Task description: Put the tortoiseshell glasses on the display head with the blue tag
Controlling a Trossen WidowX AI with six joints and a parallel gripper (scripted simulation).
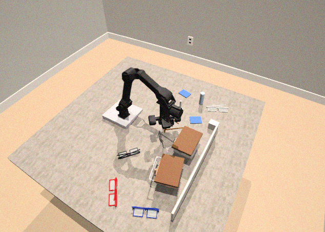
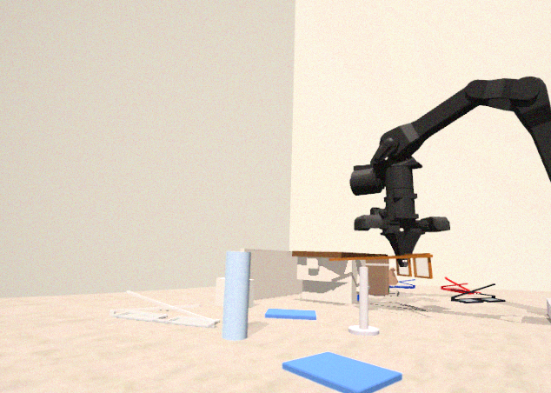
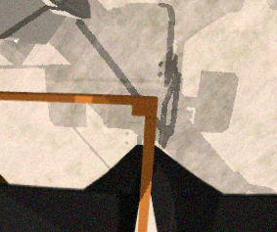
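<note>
Now: the white post 250 mm to the left of my gripper tip, 60 mm below it and 40 mm behind it. Also, from my gripper tip: long white rail 300 mm ahead, 100 mm to the right, 30 mm below; then light blue cylinder 400 mm to the left, 50 mm ahead, 30 mm below.
</note>
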